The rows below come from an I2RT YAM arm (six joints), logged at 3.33 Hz.
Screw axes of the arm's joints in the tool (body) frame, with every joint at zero. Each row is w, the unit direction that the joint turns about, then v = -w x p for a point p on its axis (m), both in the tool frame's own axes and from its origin. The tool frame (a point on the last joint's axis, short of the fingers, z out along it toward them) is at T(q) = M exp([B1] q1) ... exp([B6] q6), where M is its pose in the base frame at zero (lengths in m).
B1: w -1 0 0 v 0 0.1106 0
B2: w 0 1 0 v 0.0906 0 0.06
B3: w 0 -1 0 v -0.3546 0 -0.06
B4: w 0 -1 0 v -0.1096 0 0
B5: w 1 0 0 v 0 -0.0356 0
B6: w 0 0 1 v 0 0 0
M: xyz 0.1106 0 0.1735 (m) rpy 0 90 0 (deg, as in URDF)
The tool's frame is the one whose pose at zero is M.
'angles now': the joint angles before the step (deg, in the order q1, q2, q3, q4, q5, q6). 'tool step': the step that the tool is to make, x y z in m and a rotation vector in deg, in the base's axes. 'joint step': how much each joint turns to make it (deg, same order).
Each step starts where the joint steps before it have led.
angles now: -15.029 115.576 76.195 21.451 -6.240 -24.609
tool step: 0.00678 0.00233 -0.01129 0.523 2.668 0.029
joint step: 0.527 2.104 1.588 -2.197 0.527 0.000
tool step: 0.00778 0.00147 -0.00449 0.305 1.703 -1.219
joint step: 0.527 1.763 2.372 -2.290 1.670 0.527
